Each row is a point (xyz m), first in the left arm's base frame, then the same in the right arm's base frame.
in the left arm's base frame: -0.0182 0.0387 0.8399
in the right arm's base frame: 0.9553 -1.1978 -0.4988
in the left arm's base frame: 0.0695 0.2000 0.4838
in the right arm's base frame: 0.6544 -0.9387 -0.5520
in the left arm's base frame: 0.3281 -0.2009 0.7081
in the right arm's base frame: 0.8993 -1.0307 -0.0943
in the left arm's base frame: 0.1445 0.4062 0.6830
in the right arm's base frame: 0.5319 -1.2069 -0.5810
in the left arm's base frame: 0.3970 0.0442 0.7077
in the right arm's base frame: 0.6769 -1.1282 -0.1709
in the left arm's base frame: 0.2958 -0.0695 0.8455
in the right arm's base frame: 0.8685 -1.2015 -0.1782
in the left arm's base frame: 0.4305 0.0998 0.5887
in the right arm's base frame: 0.5728 -1.0427 -0.1861
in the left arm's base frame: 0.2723 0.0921 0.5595
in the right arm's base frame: 0.6537 -0.9937 -0.3165
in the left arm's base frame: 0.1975 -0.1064 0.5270
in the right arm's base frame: 0.8320 -0.8822 -0.2738
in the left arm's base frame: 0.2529 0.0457 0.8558
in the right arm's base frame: 0.8088 -1.2479 -0.2756
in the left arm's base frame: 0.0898 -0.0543 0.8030
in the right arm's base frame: 0.9532 -1.1429 -0.3622
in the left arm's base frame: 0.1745 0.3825 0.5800
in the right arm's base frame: 0.4954 -1.1069 -0.5541
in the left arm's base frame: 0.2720 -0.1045 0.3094
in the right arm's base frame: 0.7096 -0.6911 -0.2361
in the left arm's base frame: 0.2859 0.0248 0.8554
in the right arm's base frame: 0.8065 -1.2439 -0.2368
